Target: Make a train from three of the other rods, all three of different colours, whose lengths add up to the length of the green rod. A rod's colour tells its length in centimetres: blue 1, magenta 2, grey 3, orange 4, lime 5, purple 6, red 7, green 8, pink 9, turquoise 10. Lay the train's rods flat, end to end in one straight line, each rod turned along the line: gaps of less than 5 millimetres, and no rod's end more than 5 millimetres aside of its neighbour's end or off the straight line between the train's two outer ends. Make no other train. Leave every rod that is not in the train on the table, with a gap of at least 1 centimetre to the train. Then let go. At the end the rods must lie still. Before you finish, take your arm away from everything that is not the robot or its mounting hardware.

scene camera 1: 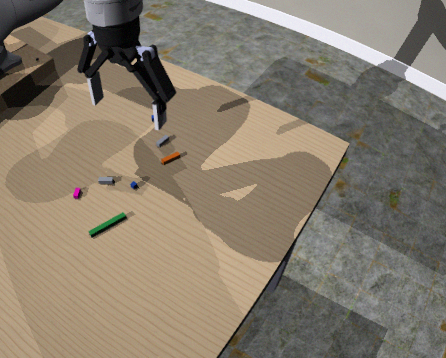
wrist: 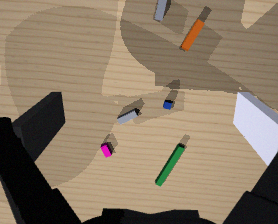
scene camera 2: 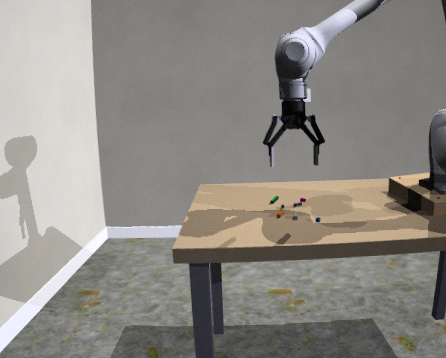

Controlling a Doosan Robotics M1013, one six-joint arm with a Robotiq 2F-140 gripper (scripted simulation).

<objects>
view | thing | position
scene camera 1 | gripper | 127, 112
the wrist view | gripper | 148, 107
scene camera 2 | gripper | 294, 165
</objects>
